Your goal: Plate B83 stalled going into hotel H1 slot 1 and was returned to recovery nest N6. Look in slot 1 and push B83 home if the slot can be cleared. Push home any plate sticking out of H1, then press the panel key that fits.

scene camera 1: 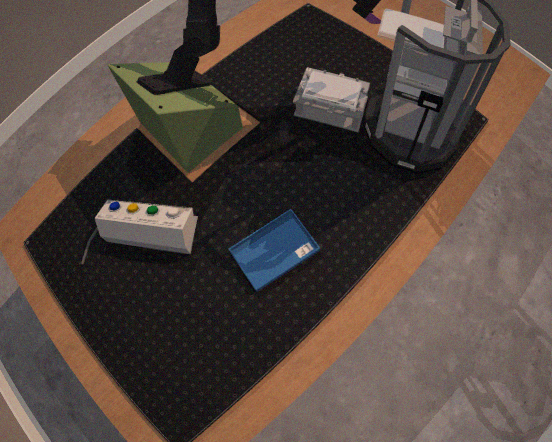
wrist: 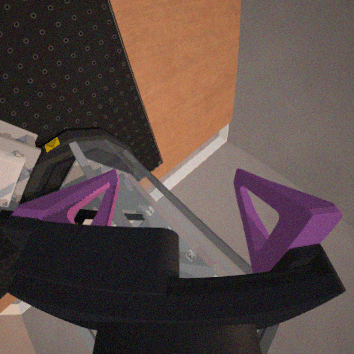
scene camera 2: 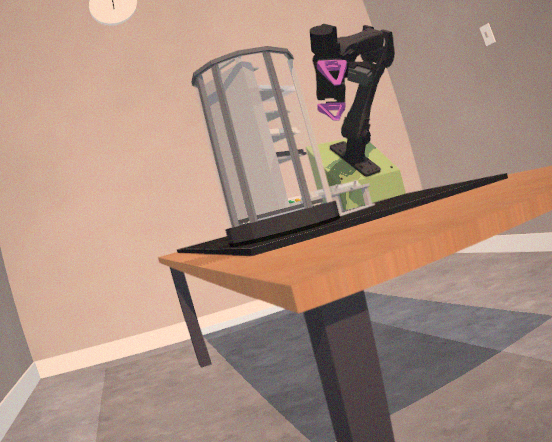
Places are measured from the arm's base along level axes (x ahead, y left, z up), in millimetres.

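Pixels of known places: gripper, fingertip midpoint: (scene camera 1: 397, 9) (wrist: 176, 175) (scene camera 2: 336, 102); arm's base at its link origin: (scene camera 1: 175, 83) (scene camera 2: 354, 159).
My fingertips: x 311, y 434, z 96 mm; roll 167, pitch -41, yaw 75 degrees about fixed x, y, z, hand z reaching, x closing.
Note:
Ahead of a thing's pixels: the offset from my fingertips to its top centre. "pt": to the spot under its first point. Level surfaces: height alone.
My gripper (scene camera 2: 332, 91) (wrist: 176, 175) is open and empty, high beside the hotel's shelf side; one purple finger (scene camera 1: 372, 19) shows at the top edge of scene camera 1. Hotel H1 looks to be the tall grey caged tower (scene camera 1: 389, 90) (scene camera 2: 280, 227), with several shelves; its dark base {pt 61 mm ahead, 25 mm right, 212 mm down} (wrist: 95, 134) shows in the wrist view. The slot numbers, slot 1's inside and any protruding plate cannot be made out. A clear-white box-like nest (scene camera 1: 327, 114) (scene camera 2: 371, 197) with a pale plate {48 mm back, 188 mm right, 173 mm down} (scene camera 1: 332, 89) on top stands beside it; neither label is readable. The white key panel {169 mm back, 706 mm right, 163 mm down} (scene camera 1: 142, 235) has blue, yellow, green and white keys.
A blue tray {82 mm ahead, 564 mm right, 230 mm down} (scene camera 1: 272, 250) with a white label lies on the black mat {247 mm down} (scene camera 1: 240, 340). The green arm base (scene camera 1: 175, 120) (scene camera 2: 385, 172) stands behind the panel. A black sign {pt 194 mm ahead, 232 mm right, 27 mm up} (scene camera 1: 430, 101) is on a thin post at the tower's front. A white flat piece {94 mm ahead, 133 mm right, 85 mm up} (scene camera 1: 400, 24) shows behind the tower.

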